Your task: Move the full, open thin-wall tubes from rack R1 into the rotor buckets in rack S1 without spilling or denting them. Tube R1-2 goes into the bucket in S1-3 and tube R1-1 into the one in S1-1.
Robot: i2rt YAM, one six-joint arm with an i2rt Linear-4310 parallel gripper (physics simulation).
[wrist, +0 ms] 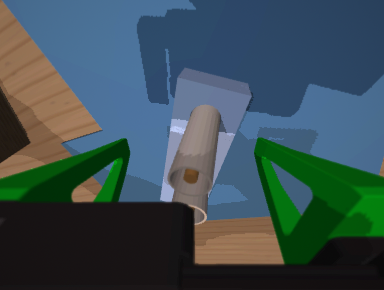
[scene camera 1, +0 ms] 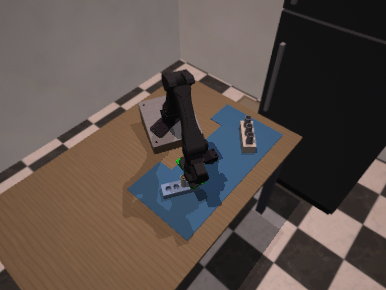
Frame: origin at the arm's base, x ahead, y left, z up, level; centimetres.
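Where they show: gripper, fingertip midpoint: [wrist: 192, 145] [scene camera 1: 189, 179]; arm's base at its link origin: [scene camera 1: 168, 120].
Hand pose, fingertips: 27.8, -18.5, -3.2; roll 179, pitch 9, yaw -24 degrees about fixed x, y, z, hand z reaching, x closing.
Things, the pixels of their top centre, and the offset from my fingertips, as dx, dy, dz. Level surfaces: height alone.
- Rack R1 at its top centre: [wrist: 193, 162] [scene camera 1: 180, 185] -2.0, -3.7, -2.7
- tube at its top centre: [wrist: 185, 214] -0.9, -2.5, +4.0
- Rack S1 at its top centre: [scene camera 1: 248, 133] +5.1, +38.8, -0.9
- blue mat at its surface level: dz -5.5
- wooden table at its surface level: dz -5.8
Rack R1 [scene camera 1: 171, 193] [wrist: 214, 92] is a pale blue block on the mat, with two empty holes at its left end in the scene view. Two upright, open thin-wall tubes stand in it. One tube [scene camera 1: 183, 181] [wrist: 199, 145] shows orange-brown contents inside. The other tube [wrist: 200, 214] is partly hidden by the gripper body in the wrist view. I cannot tell which is R1-1 or R1-2. My gripper [scene camera 1: 190, 173] [wrist: 192, 145] is open above the rack, its green fingers on either side of the tubes with gaps. Rack S1 [scene camera 1: 248, 148] is beige, with three dark buckets [scene camera 1: 249, 129] standing in a row.
A blue mat [scene camera 1: 170, 220] [wrist: 90, 90] lies under both racks on the wooden table [scene camera 1: 75, 215]. The arm's grey base plate [scene camera 1: 167, 145] is at the back. A black fridge [scene camera 1: 330, 110] stands beyond the table's right edge.
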